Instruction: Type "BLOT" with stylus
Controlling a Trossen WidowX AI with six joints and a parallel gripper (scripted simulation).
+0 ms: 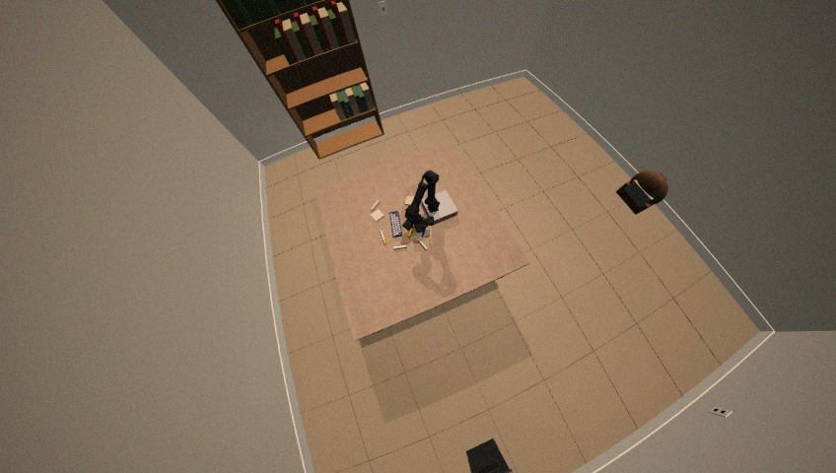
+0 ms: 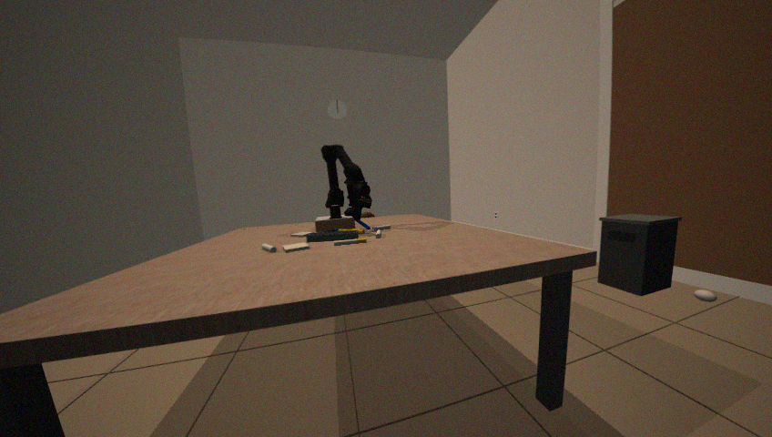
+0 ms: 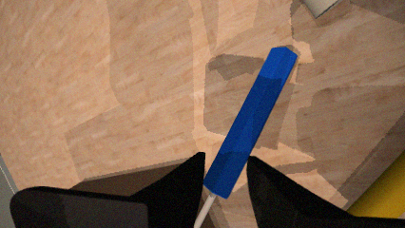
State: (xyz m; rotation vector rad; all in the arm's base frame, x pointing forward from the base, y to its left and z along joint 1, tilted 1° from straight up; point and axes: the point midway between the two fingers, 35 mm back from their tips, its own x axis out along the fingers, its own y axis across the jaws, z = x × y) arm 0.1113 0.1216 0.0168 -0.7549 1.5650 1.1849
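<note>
Now: gripper tip 9 cm short of the yellow pen, 4 cm to the left of it and 4 cm above it. From my gripper tip the other things lie so: blue stylus (right at my gripper tip); cream pad (33 cm ahead, 24 cm to the right, 4 cm below).
</note>
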